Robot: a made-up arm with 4 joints.
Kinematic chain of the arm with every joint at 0, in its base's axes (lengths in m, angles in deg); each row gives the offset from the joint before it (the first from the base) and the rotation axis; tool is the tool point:
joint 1: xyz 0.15 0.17 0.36 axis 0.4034 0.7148 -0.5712
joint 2: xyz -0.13 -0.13 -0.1 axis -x
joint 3: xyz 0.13 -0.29 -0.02 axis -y
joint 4: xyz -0.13 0.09 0 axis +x
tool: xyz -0.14 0.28 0
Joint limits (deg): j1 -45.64..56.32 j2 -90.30..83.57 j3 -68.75..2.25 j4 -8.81..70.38
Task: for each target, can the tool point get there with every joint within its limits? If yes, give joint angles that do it. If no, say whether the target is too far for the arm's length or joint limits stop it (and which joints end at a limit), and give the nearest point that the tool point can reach.
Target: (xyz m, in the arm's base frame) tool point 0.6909 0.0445 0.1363
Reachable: no: joint limits stop it (at a limit: joint 1, joint 3, joint 4) | nearest point 0.3830 0.1589 0.3628 | short by 0.399 m
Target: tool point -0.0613 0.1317 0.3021
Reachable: yes | joints -35.64 46.52 -15.07 39.34
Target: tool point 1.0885 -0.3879 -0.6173
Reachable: no: too far | nearest point 0.3558 -0.2828 0.1980 | short by 1.101 m
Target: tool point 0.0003 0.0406 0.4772
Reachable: yes | joints -4.04 -20.08 -51.60 4.92
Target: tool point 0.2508 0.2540 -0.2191
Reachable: no: joint limits stop it (at a limit: joint 1, joint 2, joint 3) | nearest point 0.1327 0.1919 0.1505 | short by 0.393 m
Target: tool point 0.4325 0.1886 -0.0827
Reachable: no: joint limits stop it (at a limit: joint 1, joint 2, joint 3) | nearest point 0.1530 0.2228 0.1650 | short by 0.375 m
